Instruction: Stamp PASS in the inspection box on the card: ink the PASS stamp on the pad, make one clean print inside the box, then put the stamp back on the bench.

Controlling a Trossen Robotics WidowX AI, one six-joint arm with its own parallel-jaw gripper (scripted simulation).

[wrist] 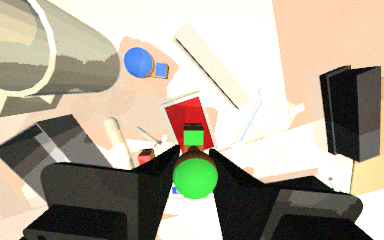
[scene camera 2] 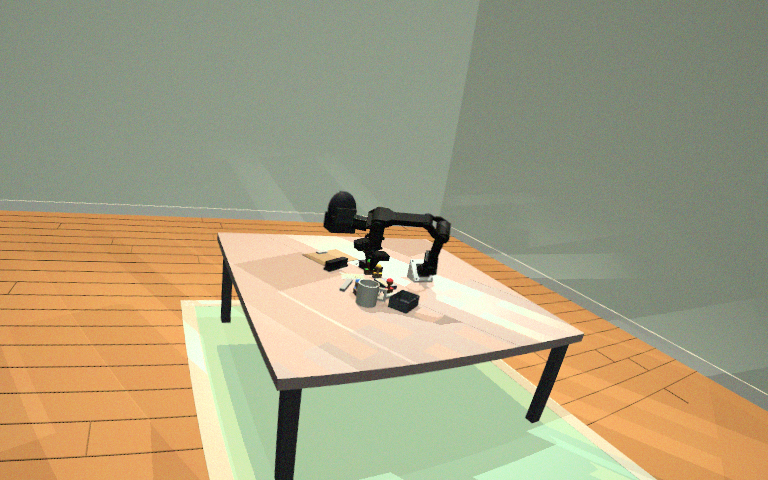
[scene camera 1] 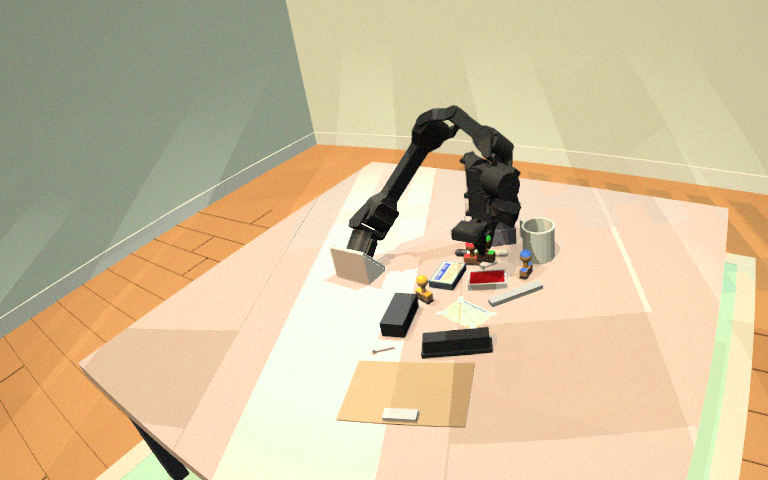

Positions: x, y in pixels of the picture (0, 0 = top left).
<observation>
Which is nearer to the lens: the blue-knobbed stamp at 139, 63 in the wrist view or the grey bar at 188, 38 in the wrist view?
The blue-knobbed stamp.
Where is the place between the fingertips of my gripper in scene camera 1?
485, 252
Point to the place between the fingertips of my gripper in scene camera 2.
369, 269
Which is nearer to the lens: the green-knobbed stamp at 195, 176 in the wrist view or the grey bar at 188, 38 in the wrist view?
The green-knobbed stamp.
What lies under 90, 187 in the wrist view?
My gripper.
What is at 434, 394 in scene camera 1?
A cardboard sheet.
</observation>
